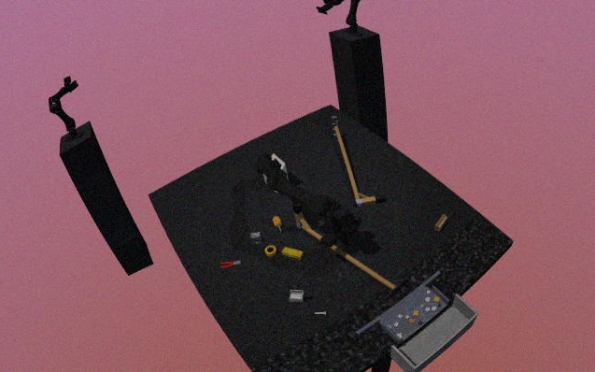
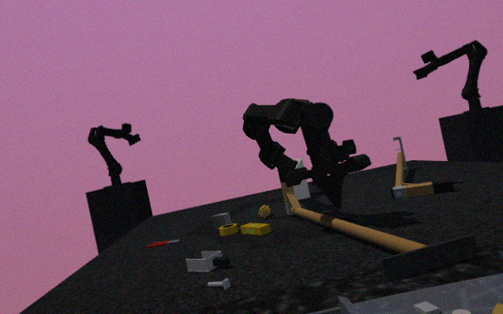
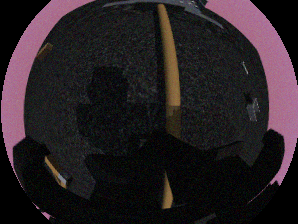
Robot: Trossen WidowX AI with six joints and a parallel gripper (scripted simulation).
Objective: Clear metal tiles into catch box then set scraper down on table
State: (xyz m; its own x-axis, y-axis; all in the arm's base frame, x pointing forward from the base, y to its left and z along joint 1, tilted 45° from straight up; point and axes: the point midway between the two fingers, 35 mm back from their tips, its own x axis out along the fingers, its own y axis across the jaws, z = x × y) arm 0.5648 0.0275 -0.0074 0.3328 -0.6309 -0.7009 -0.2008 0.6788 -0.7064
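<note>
My gripper tip is 3 cm short of the long scraper, 2 cm to the left of it and 2 cm below it. From my gripper tip the other things lie so: yellow tape ring 19 cm behind, 27 cm to the right, 3 cm below; then yellow block 12 cm behind, 20 cm to the right, 3 cm below; then yellow-handled screwdriver 32 cm behind, 16 cm to the right, 3 cm below.
</note>
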